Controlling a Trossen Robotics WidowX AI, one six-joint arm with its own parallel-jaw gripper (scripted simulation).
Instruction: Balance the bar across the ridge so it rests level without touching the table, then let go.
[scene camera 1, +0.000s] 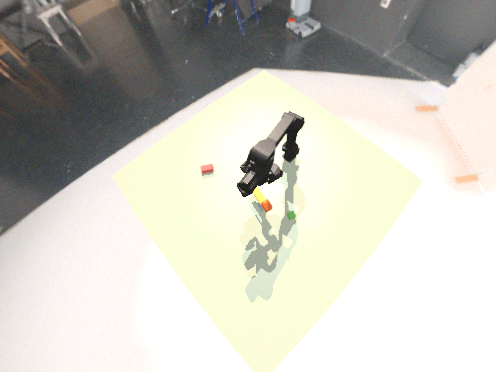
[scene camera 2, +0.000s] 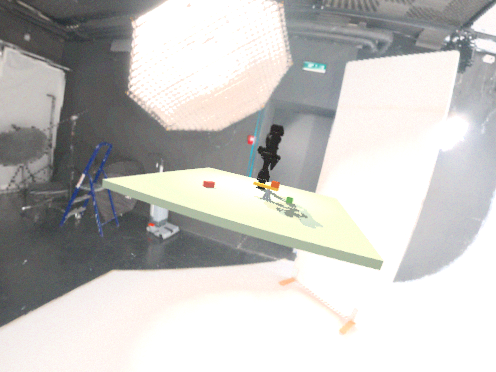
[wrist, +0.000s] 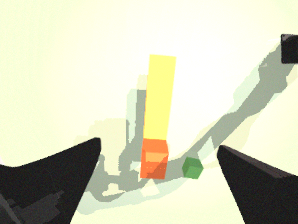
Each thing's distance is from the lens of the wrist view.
gripper (wrist: 161, 148): 10 cm
bar (wrist: 159, 87): 18 cm
